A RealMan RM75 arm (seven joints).
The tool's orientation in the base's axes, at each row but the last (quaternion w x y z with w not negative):
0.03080, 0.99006, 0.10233, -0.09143
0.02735, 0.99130, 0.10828, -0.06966
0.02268, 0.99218, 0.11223, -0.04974
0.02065, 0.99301, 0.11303, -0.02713
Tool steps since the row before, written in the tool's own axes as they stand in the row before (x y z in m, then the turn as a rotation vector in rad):
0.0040, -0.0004, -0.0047, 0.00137, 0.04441, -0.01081
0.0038, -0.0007, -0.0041, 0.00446, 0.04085, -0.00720
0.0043, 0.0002, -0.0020, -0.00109, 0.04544, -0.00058
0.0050, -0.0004, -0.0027, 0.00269, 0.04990, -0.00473
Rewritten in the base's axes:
0.0046, 0.0016, 0.0038, 0.01246, -0.04226, 0.01223
0.0041, 0.0018, 0.0035, 0.01419, -0.03839, 0.00808
0.0044, 0.0009, 0.0015, 0.00922, -0.04446, 0.00223
0.0049, 0.0016, 0.0024, 0.01411, -0.04776, 0.00630

